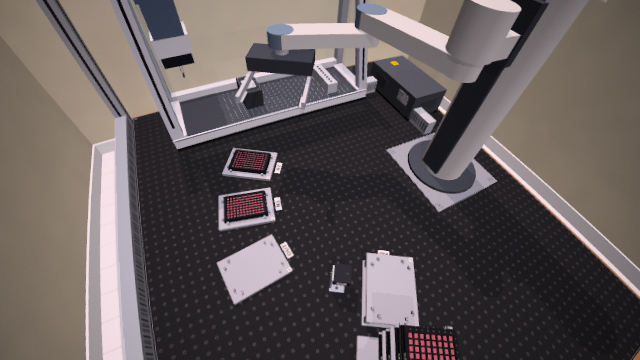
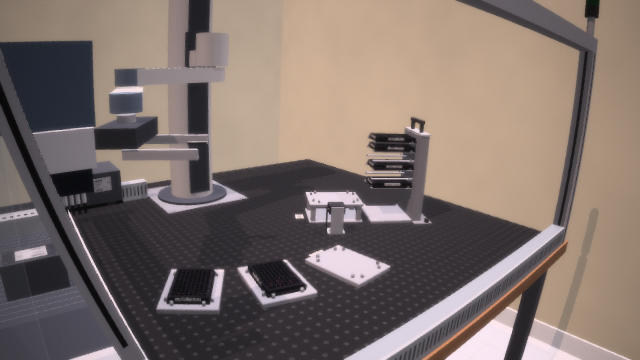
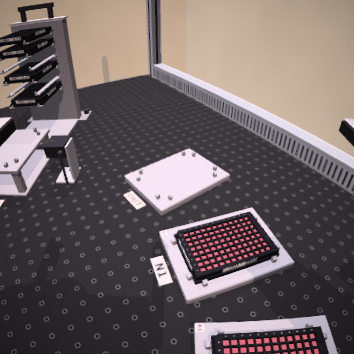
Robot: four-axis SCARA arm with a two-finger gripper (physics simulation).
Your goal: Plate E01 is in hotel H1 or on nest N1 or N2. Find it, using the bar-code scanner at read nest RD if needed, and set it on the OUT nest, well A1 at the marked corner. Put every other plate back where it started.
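Places are measured from the arm's base along level axes (x ahead, y up, z right), in centimetres.
Pixels of known places: gripper, fingertip midpoint: (image 1: 270,102) (image 2: 203,146) (image 3: 177,100); arm's base, link origin: (image 1: 439,167) (image 2: 192,197).
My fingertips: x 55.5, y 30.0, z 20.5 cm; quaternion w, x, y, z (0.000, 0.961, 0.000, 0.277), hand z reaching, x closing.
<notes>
For each thing: its top centre in the pictures, then the offset to it from my fingertips. "spot": a spot on its surface instead.
- black plate with red wells, top centre: (image 2: 191,281) (image 1: 249,160) dy -26.1, dx +7.4, dz +7.5 cm
- such plate, top centre: (image 3: 226,240) (image 2: 275,273) (image 1: 244,204) dy -26.1, dx +13.9, dz -8.9 cm
- OUT nest, top centre: (image 3: 177,170) (image 2: 348,259) (image 1: 253,265) dy -26.6, dx +17.3, dz -27.2 cm
- nest RD, top centre: (image 3: 7,143) (image 1: 392,286) (image 2: 334,194) dy -21.8, dx -10.5, dz -48.0 cm
- bar-code scanner, top centre: (image 3: 57,140) (image 1: 341,273) (image 2: 336,204) dy -20.5, dx -1.0, dz -40.1 cm
- dark grey unit, surface spot: (image 1: 410,82) spot: dy -17.3, dx -64.2, dz +14.3 cm
- slotted rail, surface spot: (image 3: 250,117) spot: dy -25.7, dx +45.0, dz -35.9 cm
My gripper (image 1: 270,101) (image 2: 202,146) is open and empty, high above the table near the arm column. A black plate with red wells (image 1: 250,161) (image 2: 192,285) (image 3: 270,345) sits on nest N2 (image 1: 273,161) (image 2: 165,305). Another such plate (image 1: 246,206) (image 2: 277,276) (image 3: 227,245) sits on nest N1 (image 1: 221,210) (image 3: 190,292). The OUT nest (image 1: 255,270) (image 2: 347,265) (image 3: 177,177) is bare. Hotel H1 (image 2: 419,175) (image 3: 65,75) holds several black plates at different heights. Their codes are too small to read. Read nest RD (image 1: 390,280) (image 2: 334,199) bears no plate.
The bar-code scanner (image 1: 341,274) (image 2: 336,217) (image 3: 62,150) stands beside the read nest. A framed deck with a black box (image 1: 252,97) lies behind nest N2. A dark grey unit (image 1: 410,82) stands by the column (image 1: 467,115). A slotted rail (image 3: 250,117) runs along the table edge.
</notes>
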